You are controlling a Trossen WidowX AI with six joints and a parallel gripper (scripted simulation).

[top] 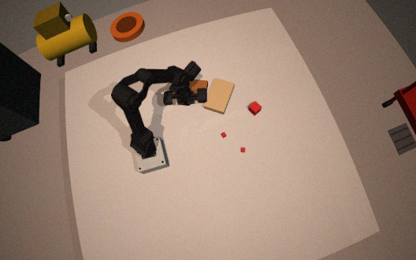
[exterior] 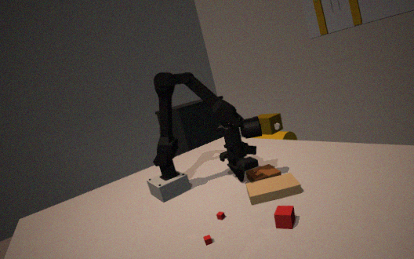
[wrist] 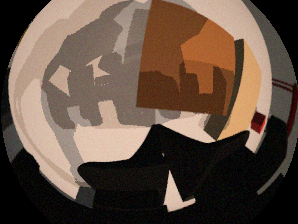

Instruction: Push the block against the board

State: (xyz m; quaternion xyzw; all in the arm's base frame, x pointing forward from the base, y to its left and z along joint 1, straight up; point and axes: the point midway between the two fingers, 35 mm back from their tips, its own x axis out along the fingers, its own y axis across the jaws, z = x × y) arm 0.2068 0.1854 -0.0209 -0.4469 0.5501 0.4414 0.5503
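Now: gripper tip 60 mm to the right of the square block, 50 mm short of it and 10 mm below it. The rest, counted from my gripper tip: tan board (150 mm ahead, 10 mm above); then red cube (290 mm ahead, 110 mm to the right, 10 mm above).
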